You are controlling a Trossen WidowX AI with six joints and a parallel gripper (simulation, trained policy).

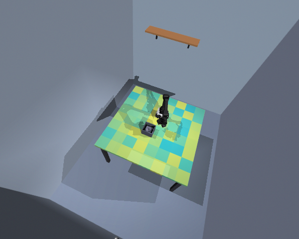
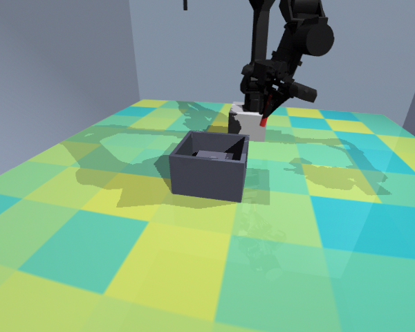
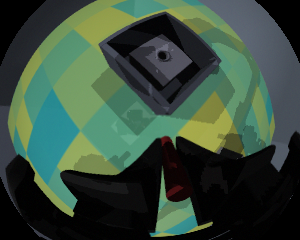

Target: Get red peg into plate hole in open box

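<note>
Now: the plate 12 cm to the right of my gripper tip, 10 cm below it and 6 cm ahead of it. From my gripper tip the other things lie so: red peg (1 cm to the left, 1 cm behind, 1 cm above); dark grey box (12 cm to the right, 12 cm below, 6 cm ahead).
</note>
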